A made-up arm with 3 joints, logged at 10 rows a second.
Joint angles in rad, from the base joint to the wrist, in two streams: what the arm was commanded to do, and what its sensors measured. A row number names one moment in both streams.
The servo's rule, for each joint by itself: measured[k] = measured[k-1] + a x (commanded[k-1-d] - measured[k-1]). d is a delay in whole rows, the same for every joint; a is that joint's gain. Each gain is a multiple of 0.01, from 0.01 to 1. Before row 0 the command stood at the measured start. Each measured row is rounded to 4 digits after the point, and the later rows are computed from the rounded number. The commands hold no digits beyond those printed.
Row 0, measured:
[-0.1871, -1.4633, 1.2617]
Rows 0 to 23, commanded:
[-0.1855, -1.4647, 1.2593]
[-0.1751, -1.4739, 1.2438]
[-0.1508, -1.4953, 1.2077]
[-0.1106, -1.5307, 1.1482]
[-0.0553, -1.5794, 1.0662]
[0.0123, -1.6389, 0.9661]
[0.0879, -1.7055, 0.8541]
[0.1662, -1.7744, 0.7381]
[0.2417, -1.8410, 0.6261]
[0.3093, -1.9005, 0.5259]
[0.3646, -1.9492, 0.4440]
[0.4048, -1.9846, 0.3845]
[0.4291, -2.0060, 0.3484]
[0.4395, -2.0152, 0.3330]
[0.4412, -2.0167, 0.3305]
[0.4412, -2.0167, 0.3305]
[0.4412, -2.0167, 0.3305]
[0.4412, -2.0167, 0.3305]
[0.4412, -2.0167, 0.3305]
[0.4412, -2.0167, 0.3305]
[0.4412, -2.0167, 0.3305]
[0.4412, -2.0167, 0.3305]
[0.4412, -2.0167, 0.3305]
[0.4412, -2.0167, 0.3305]
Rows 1 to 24, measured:
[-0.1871, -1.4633, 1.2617]
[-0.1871, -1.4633, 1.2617]
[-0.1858, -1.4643, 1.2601]
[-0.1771, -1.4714, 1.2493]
[-0.1558, -1.4891, 1.2218]
[-0.1192, -1.5199, 1.1732]
[-0.0674, -1.5639, 1.1026]
[-0.0028, -1.6194, 1.0125]
[0.0707, -1.6831, 0.9080]
[0.1481, -1.7507, 0.7959]
[0.2239, -1.8175, 0.6838]
[0.2931, -1.8789, 0.5796]
[0.3510, -1.9309, 0.4901]
[0.3946, -1.9706, 0.4204]
[0.4225, -1.9968, 0.3729]
[0.4363, -2.0104, 0.3466]
[0.4403, -2.0151, 0.3360]
[0.4410, -2.0163, 0.3324]
[0.4412, -2.0166, 0.3311]
[0.4412, -2.0167, 0.3307]
[0.4412, -2.0167, 0.3306]
[0.4412, -2.0167, 0.3305]
[0.4412, -2.0167, 0.3305]
[0.4412, -2.0167, 0.3305]
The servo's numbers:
d 2
a 0.81 0.74 0.66

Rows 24 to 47, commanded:
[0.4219, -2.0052, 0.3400]
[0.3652, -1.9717, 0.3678]
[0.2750, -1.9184, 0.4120]
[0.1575, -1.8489, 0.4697]
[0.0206, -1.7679, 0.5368]
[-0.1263, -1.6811, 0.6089]
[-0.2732, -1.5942, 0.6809]
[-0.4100, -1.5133, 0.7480]
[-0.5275, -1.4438, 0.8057]
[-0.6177, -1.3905, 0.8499]
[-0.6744, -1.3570, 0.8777]
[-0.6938, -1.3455, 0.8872]
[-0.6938, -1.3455, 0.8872]
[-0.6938, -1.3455, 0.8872]
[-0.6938, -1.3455, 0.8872]
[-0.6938, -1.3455, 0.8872]
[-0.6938, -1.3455, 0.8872]
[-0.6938, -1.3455, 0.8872]
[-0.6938, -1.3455, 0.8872]
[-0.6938, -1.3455, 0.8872]
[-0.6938, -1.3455, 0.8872]
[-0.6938, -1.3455, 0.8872]
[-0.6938, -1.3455, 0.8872]
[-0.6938, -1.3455, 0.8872]
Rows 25 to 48, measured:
[0.4412, -2.0167, 0.3305]
[0.4412, -2.0167, 0.3305]
[0.4256, -2.0082, 0.3368]
[0.3767, -1.9812, 0.3573]
[0.2943, -1.9347, 0.3934]
[0.1835, -1.8712, 0.4438]
[0.0516, -1.7948, 0.5052]
[-0.0925, -1.7107, 0.5736]
[-0.2389, -1.6245, 0.6444]
[-0.3775, -1.5422, 0.7128]
[-0.4990, -1.4694, 0.7741]
[-0.5951, -1.4110, 0.8241]
[-0.6593, -1.3710, 0.8595]
[-0.6872, -1.3521, 0.8778]
[-0.6925, -1.3472, 0.8840]
[-0.6936, -1.3459, 0.8861]
[-0.6938, -1.3456, 0.8868]
[-0.6938, -1.3455, 0.8871]
[-0.6938, -1.3455, 0.8872]
[-0.6938, -1.3455, 0.8872]
[-0.6938, -1.3455, 0.8872]
[-0.6938, -1.3455, 0.8872]
[-0.6938, -1.3455, 0.8872]
[-0.6938, -1.3455, 0.8872]

